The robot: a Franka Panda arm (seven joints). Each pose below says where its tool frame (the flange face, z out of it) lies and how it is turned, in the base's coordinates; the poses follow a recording.
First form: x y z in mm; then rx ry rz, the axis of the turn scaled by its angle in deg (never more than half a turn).
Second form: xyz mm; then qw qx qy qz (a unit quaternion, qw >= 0). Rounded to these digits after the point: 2 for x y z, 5 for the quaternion.
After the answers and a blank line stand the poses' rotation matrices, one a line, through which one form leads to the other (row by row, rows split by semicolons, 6 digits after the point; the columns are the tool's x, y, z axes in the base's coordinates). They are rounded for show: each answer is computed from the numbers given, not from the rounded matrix.
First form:
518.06 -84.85 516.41 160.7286 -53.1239 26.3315
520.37 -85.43 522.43 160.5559 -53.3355 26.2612
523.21 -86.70 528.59 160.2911 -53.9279 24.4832
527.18 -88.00 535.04 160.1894 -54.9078 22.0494
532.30 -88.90 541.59 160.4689 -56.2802 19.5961
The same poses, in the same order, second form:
518.06 -84.85 516.41 0.07571 0.93551 -0.30920 0.15326
520.37 -85.43 522.43 0.07664 0.93502 -0.31061 0.15294
523.21 -86.70 528.59 0.07948 0.93505 -0.31459 0.14282
527.18 -88.00 535.04 0.08048 0.93501 -0.32049 0.12870
532.30 -88.90 541.59 0.07691 0.93466 -0.32781 0.11414

0.761810 -0.601730 0.239933; -0.555317 -0.797323 -0.236430; 0.333571 0.046876 -0.941559
0.760269 -0.604288 0.238385; -0.557404 -0.795300 -0.238327; 0.333606 0.048315 -0.941474
0.761275 -0.611011 0.217085; -0.565605 -0.789437 -0.238495; 0.317098 0.058776 -0.946570
0.761443 -0.620041 0.189087; -0.578611 -0.781617 -0.232990; 0.292257 0.068001 -0.953919
0.759027 -0.630340 0.162937; -0.595224 -0.773251 -0.218611; 0.263790 0.068947 -0.962113

